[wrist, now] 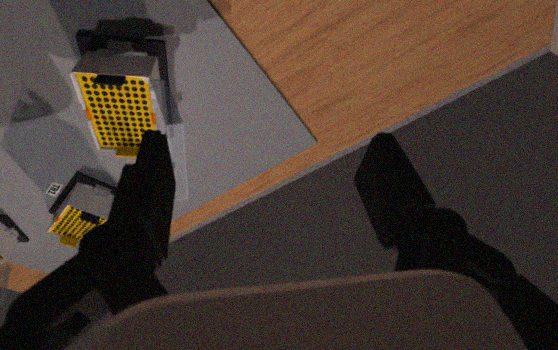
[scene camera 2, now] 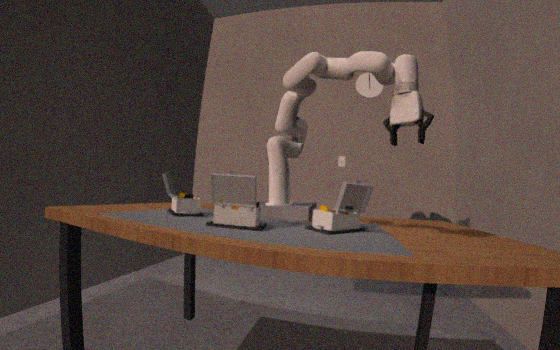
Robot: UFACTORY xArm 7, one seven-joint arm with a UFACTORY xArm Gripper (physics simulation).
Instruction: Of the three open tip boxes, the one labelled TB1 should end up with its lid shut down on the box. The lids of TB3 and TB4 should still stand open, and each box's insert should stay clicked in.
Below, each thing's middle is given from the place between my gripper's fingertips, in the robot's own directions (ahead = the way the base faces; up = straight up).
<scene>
Right now the insert [wrist: 120, 107] is 210 mm to the right of my hand, 210 mm below it and 10 mm ahead of it.
</scene>
